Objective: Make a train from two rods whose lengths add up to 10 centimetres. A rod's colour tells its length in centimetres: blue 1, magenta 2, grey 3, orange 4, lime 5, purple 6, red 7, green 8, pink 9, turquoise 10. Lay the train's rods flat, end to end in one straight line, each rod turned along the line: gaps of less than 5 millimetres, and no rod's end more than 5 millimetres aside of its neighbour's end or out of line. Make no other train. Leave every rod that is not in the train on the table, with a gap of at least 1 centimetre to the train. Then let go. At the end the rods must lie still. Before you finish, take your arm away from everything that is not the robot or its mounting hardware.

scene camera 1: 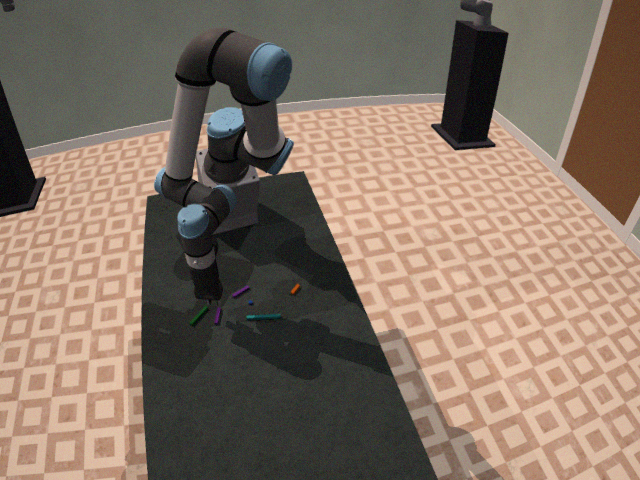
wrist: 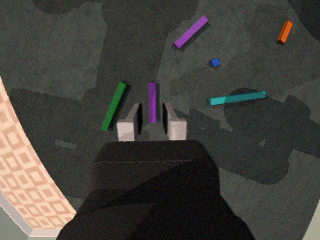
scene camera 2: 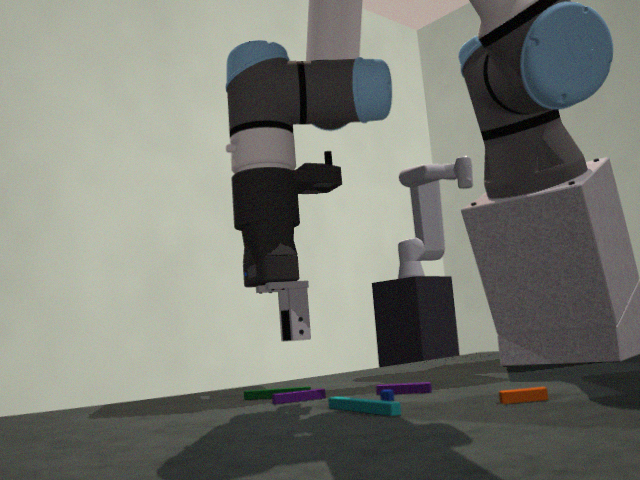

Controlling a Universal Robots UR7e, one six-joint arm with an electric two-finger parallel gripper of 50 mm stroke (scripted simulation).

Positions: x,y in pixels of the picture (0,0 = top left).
Labels:
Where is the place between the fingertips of my gripper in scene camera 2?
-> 295,340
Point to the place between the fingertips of my gripper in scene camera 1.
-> At 214,302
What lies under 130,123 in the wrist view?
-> My gripper.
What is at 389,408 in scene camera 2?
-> A turquoise rod.

